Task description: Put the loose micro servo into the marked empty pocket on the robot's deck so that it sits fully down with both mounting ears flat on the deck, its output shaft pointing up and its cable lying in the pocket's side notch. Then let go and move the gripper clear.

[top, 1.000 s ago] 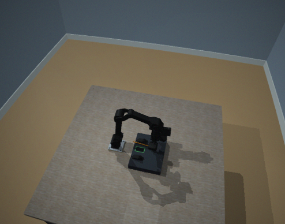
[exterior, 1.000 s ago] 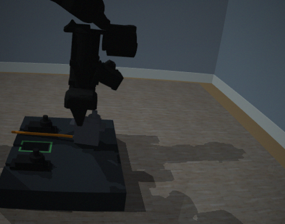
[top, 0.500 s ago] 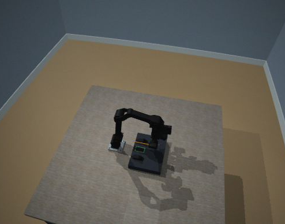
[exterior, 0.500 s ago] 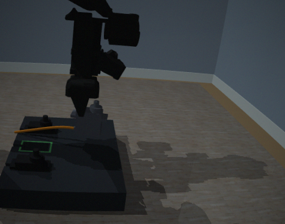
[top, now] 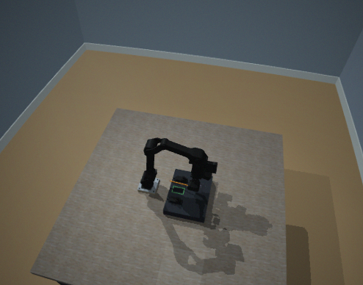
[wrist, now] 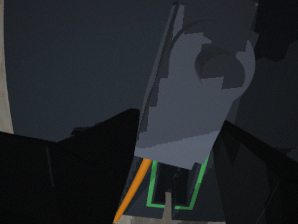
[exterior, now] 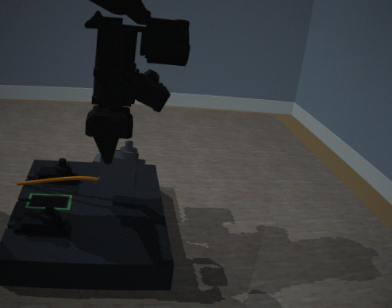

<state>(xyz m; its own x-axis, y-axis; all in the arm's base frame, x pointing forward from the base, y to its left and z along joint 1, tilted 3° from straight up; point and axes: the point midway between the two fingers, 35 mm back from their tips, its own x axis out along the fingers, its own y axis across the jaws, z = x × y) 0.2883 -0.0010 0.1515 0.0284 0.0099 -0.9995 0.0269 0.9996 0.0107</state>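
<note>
Right now the dark deck is 10 mm ahead of my gripper tip, 20 mm to the right of it and 100 mm below it.
</note>
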